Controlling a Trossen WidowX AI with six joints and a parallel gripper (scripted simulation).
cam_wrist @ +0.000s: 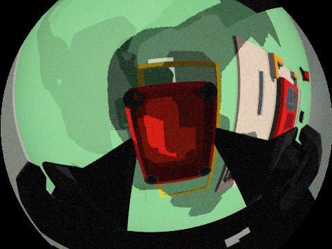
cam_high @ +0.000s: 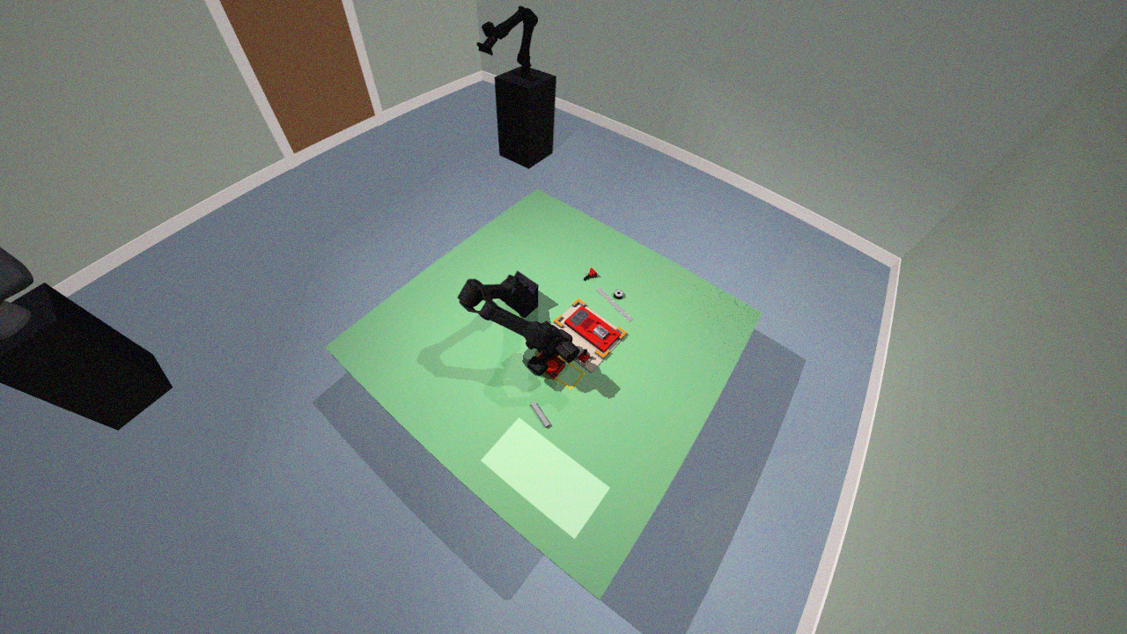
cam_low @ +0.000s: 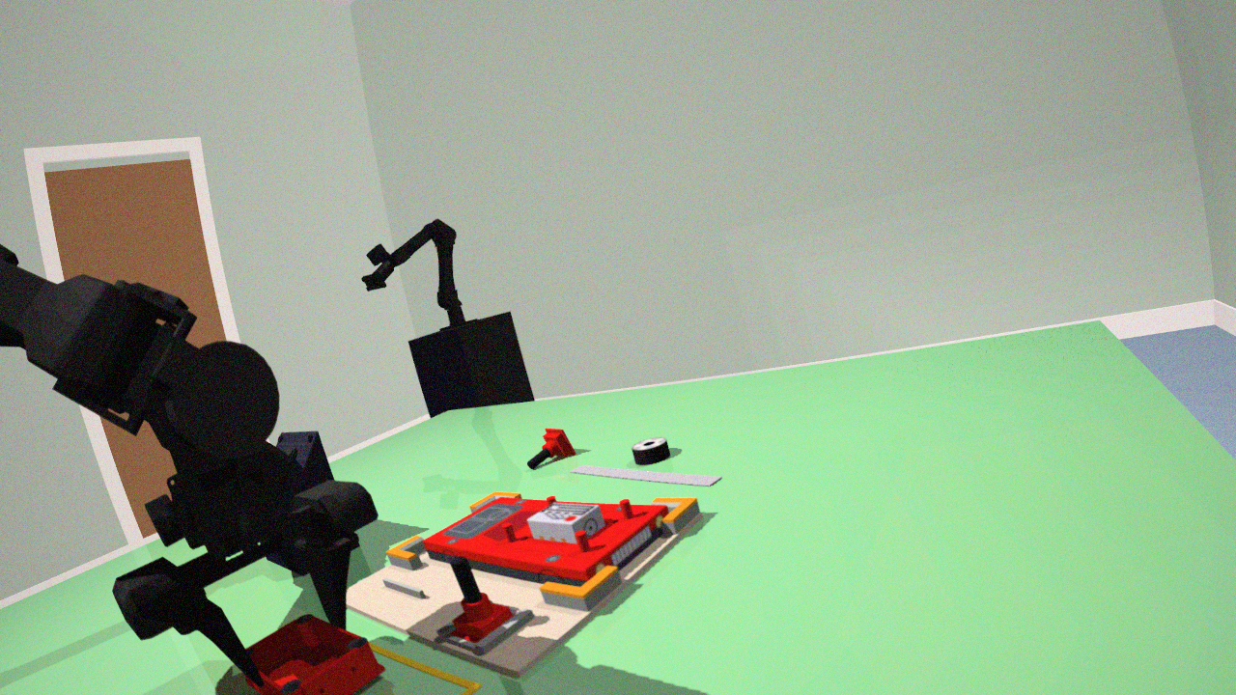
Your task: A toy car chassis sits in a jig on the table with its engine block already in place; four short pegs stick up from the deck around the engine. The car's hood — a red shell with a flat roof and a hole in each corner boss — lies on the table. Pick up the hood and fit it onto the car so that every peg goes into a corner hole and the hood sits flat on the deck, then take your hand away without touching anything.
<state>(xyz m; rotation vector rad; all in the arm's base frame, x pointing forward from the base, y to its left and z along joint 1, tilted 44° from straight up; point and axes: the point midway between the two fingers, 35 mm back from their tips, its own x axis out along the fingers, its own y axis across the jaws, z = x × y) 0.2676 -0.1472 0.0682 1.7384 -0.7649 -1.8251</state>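
The red hood is 10 mm below my gripper tip. Also, from my gripper tip: grey engine block: 80 mm ahead, 230 mm to the left; grey bar: 90 mm ahead, 170 mm to the right, 10 mm below; jig: 30 mm ahead, 210 mm to the left, 10 mm below.
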